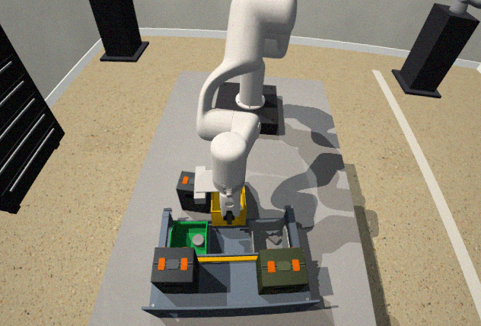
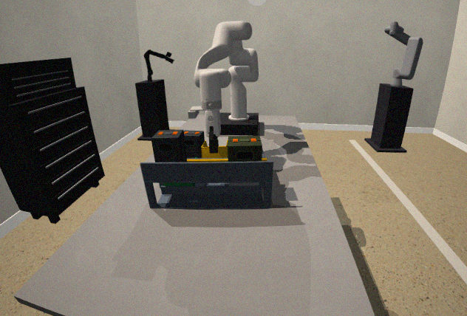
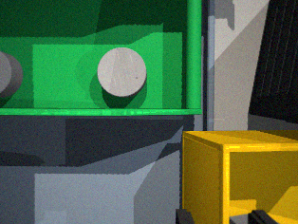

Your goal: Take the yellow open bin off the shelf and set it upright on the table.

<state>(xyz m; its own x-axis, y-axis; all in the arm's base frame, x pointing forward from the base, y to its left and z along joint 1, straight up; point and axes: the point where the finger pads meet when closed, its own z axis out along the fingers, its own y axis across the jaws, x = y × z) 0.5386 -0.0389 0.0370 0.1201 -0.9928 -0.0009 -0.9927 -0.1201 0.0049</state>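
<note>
Now: the yellow open bin 8 cm behind my hand, 1 cm to the right of it and 5 cm below it. The rest, counted from my hand: grey shelf: 11 cm ahead, 1 cm to the left, 3 cm below; then yellow bar: 14 cm ahead, 2 cm to the left; then grey bin: 7 cm ahead, 12 cm to the left, 6 cm below.
</note>
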